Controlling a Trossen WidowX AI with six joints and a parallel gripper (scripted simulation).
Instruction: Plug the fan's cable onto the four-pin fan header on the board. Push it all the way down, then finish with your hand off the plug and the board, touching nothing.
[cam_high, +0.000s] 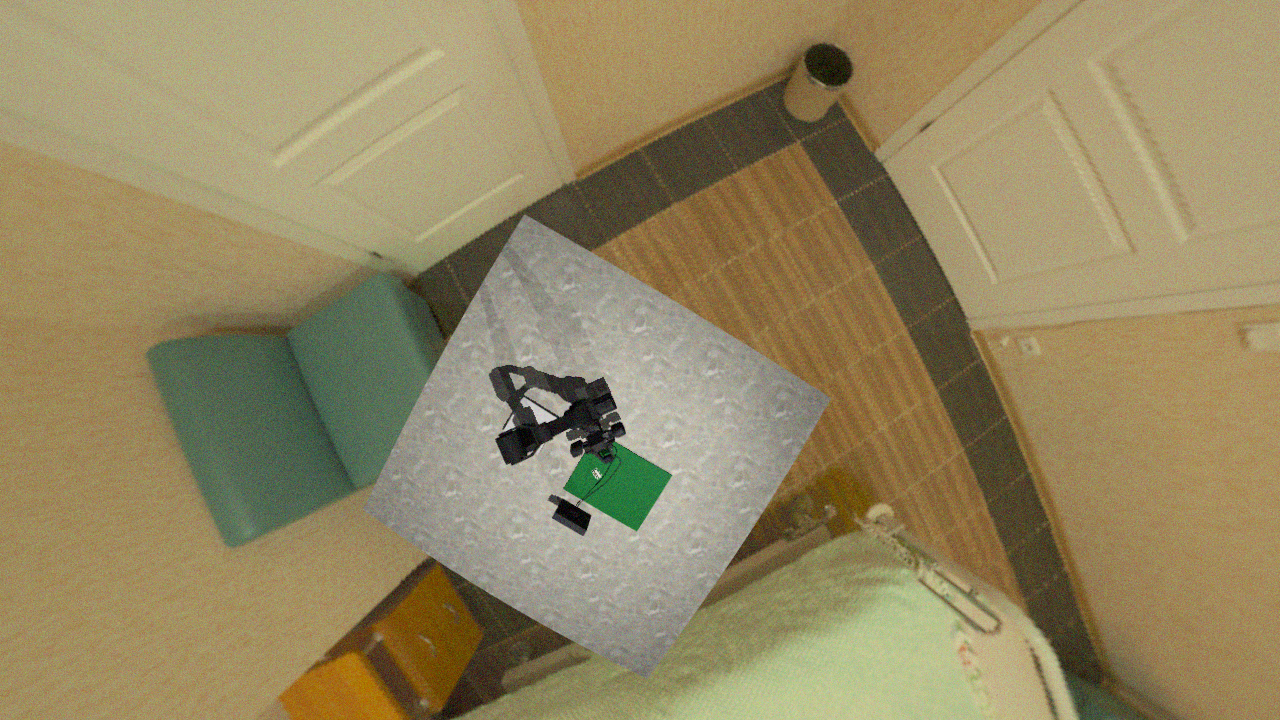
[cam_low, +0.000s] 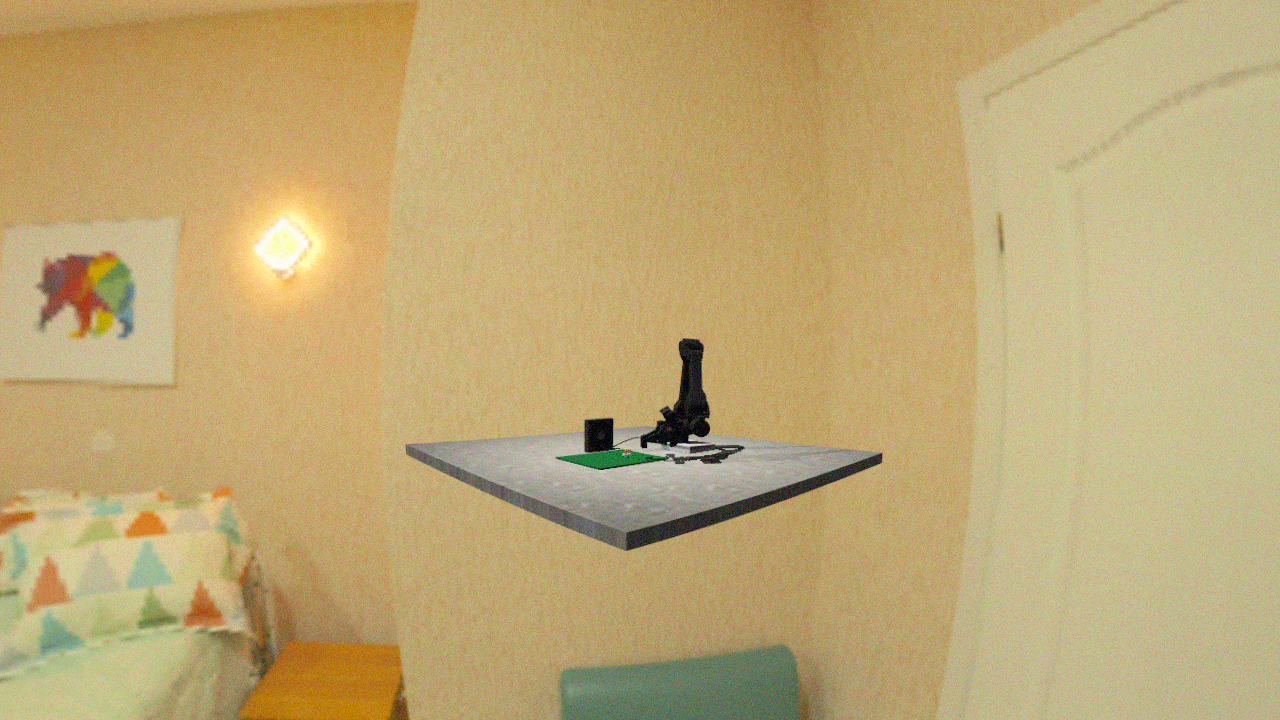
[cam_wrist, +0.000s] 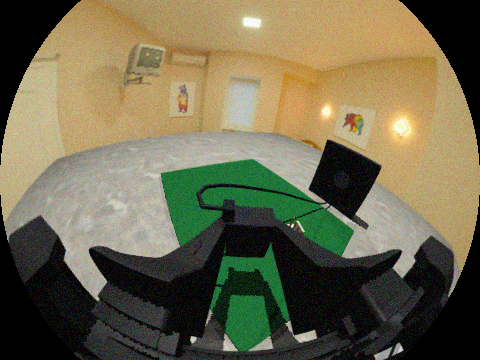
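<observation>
The fan header is 1 cm ahead of my gripper tip, 8 cm to the right of it and 7 cm below it. The rest, counted from my gripper tip: black fan (4 cm ahead, 23 cm to the right, 1 cm below); green board (8 cm ahead, 6 cm to the right, 8 cm below); dark plug (1 cm below).
</observation>
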